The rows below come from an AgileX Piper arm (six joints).
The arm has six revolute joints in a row. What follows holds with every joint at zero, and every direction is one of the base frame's.
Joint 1 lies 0.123 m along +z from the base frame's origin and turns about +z.
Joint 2 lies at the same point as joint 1 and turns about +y.
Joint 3 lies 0.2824 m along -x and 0.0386 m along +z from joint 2 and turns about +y.
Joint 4 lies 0.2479 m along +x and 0.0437 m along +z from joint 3 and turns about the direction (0.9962, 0, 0.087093).
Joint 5 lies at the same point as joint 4 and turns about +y.
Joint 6 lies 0.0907 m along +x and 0.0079 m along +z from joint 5 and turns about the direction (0.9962, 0, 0.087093).
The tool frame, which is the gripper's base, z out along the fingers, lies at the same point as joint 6; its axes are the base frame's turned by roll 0, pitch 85.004 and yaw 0 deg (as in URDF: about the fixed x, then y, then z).
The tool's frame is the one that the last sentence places.
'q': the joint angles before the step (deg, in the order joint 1, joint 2, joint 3, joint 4, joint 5, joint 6). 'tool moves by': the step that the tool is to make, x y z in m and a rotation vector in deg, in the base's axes. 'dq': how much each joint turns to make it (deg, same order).
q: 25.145 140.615 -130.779 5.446 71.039 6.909
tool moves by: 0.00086 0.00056 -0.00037 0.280 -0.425 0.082
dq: 0.000 0.098 -0.061 0.114 -0.530 -0.148
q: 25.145 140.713 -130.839 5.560 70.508 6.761
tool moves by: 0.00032 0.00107 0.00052 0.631 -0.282 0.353
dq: 0.000 0.000 -0.053 0.576 -0.427 -0.463
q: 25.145 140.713 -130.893 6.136 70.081 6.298
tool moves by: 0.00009 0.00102 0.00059 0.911 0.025 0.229
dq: -0.056 0.000 -0.067 0.949 -0.254 -0.410
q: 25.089 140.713 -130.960 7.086 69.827 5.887
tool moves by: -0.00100 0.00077 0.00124 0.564 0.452 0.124
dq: 0.000 -0.112 -0.047 0.740 0.350 -0.145
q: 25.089 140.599 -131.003 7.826 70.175 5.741
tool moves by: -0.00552 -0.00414 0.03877 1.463 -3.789 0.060
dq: -0.121 -4.333 0.002 -0.238 0.299 -0.138
